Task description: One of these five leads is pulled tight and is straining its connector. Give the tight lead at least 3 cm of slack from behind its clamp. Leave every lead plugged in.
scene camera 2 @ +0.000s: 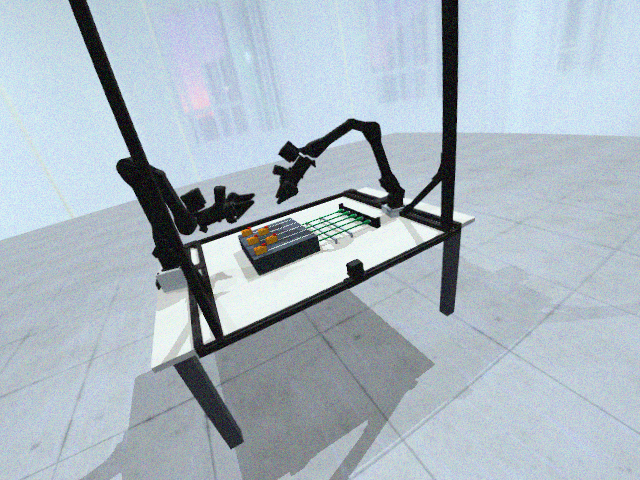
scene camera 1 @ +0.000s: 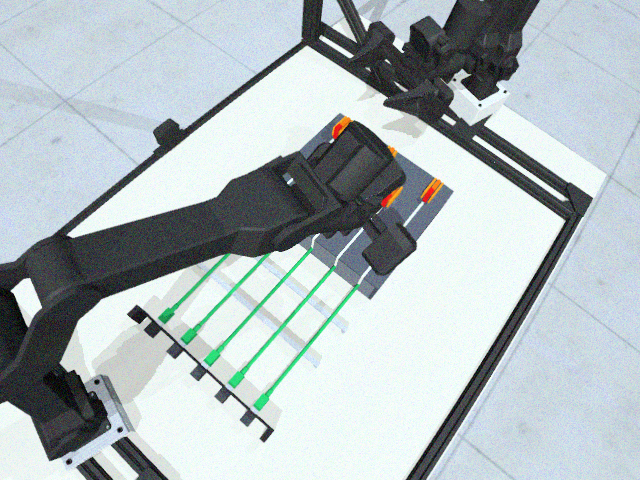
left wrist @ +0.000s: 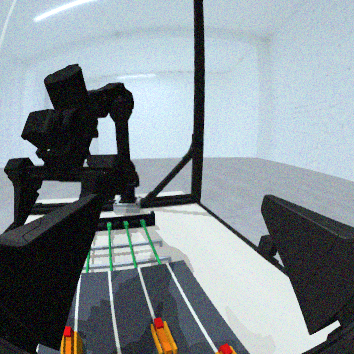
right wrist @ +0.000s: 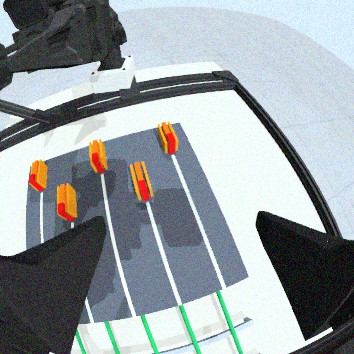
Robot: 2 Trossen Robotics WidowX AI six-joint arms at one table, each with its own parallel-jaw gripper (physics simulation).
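Seen in the pictures: left gripper, fingertip midpoint: [scene camera 2: 254, 197] [scene camera 1: 365, 82] [left wrist: 184, 203]; right gripper, fingertip midpoint: [scene camera 2: 276, 200] [scene camera 1: 381, 206] [right wrist: 182, 222]; left arm's base, link origin: [scene camera 2: 172, 265] [scene camera 1: 479, 86] [right wrist: 111, 64]; right arm's base, link origin: [scene camera 2: 395, 205] [scene camera 1: 83, 420] [left wrist: 127, 199].
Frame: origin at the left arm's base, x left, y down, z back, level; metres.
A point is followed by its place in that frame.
Five orange clamps with red levers sit on a dark grey block [scene camera 1: 421, 217] @(x 0.175, y 0.010, z -0.322 m) [scene camera 2: 289, 258] [left wrist: 198, 295] @(x -0.040, y 0.010, z -0.458 m) [right wrist: 224, 250] @(x 0.212, y 0.010, z -0.436 m); the nearest clamp in the right wrist view [right wrist: 141, 181] @(x 0.117, y -0.020, z -0.359 m) stands near the middle. White leads run from the clamps across the block and continue as green leads [scene camera 1: 310, 342] @(x 0.245, y 0.050, z -0.607 m) [right wrist: 229, 322] @(x 0.224, y 0.050, z -0.536 m) to a black connector strip [scene camera 1: 201, 366] [scene camera 2: 369, 219]. I cannot tell which lead is tight. My right gripper [right wrist: 182, 222] @(x 0.155, y -0.105, z -0.432 m) is open, pointing down above the block; its arm hides part of the block in scene camera 1. My left gripper [scene camera 1: 369, 80] @(x -0.001, y -0.178, z -0.360 m) [left wrist: 184, 203] @(x -0.001, y -0.178, z -0.360 m) is open beyond the clamp end.
Two pale bars, one ending near the strip side [scene camera 1: 310, 356] @(x 0.263, y 0.055, z -0.619 m), cross beneath the green leads. A black frame rail [scene camera 1: 496, 341] @(x 0.426, y 0.068, z -0.329 m) edges the white table. Black posts [scene camera 2: 449, 103] @(x -0.130, y -0.373, z -1.022 m) rise from the frame. A small black box [scene camera 2: 355, 268] @(x -0.265, y 0.035, z -0.616 m) is fixed to the long rail.
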